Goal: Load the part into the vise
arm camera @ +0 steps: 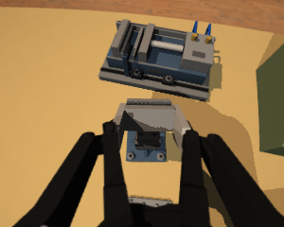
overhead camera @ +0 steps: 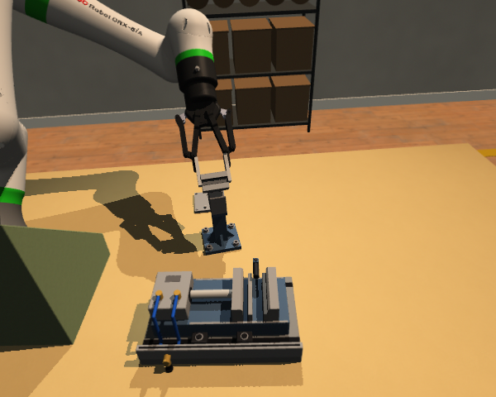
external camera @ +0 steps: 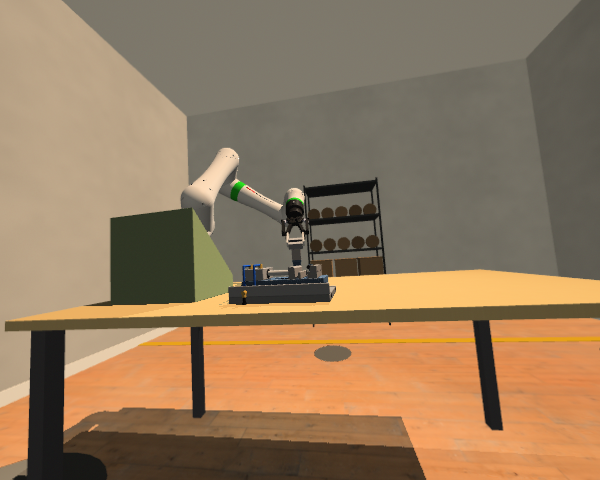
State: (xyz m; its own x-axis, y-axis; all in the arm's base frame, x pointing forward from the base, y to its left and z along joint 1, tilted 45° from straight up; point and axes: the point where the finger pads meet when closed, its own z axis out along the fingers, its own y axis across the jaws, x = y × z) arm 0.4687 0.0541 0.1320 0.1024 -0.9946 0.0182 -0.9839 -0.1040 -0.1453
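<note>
The V-block post is 140 mm below my hand and 20 mm to the right of it. Round my hand: infeed plate: 200 mm below, 150 mm to the left, 30 mm behind; then work stop: 210 mm to the right, 110 mm below, 90 mm ahead; then part: 20 mm to the right, 10 mm below.
</note>
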